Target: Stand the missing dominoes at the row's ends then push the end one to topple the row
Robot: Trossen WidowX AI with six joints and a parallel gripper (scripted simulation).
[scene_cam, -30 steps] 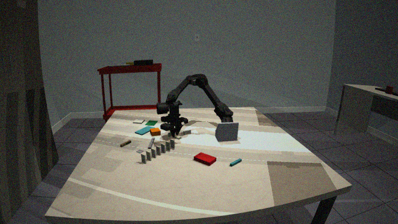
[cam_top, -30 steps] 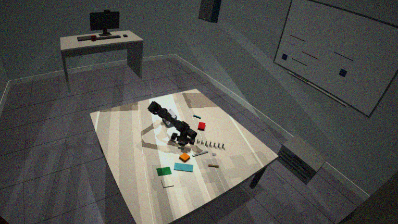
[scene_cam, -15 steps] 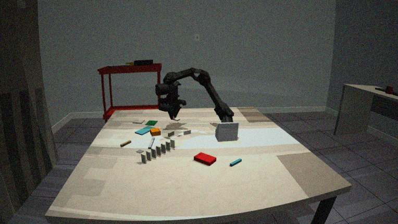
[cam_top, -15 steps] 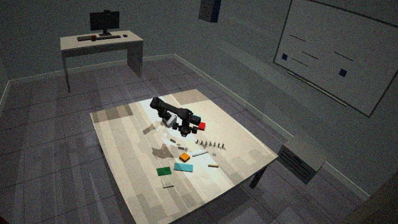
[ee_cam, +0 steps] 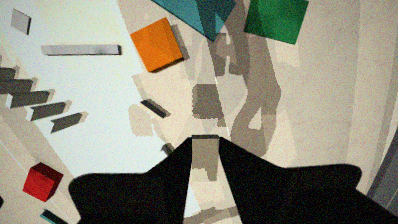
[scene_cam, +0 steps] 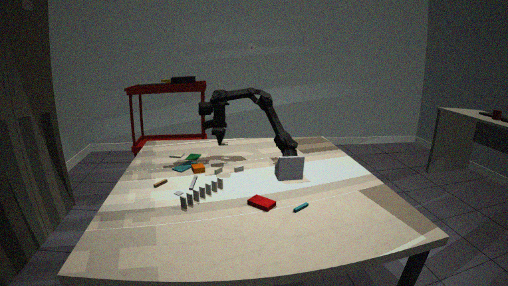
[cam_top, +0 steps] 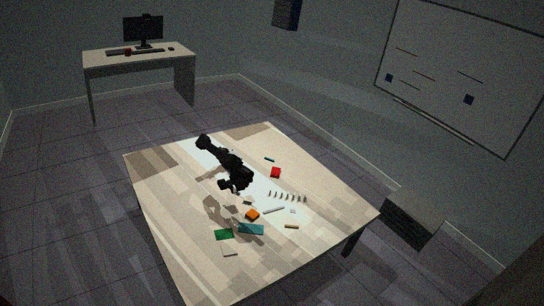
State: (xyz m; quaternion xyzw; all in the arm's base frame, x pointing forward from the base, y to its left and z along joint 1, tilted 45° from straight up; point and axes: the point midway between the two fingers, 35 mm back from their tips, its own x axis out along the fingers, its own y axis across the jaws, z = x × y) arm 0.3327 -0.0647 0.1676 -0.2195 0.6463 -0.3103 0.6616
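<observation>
Right now my gripper tip is 120 mm short of the orange block, 100 mm above it and 50 mm to the right of it. From my gripper tip the other things lie so: teal card (190 mm ahead, 110 mm below); long grey bar (190 mm to the left, 140 mm ahead, 110 mm below); green card (150 mm to the right, 150 mm ahead, 120 mm below).
</observation>
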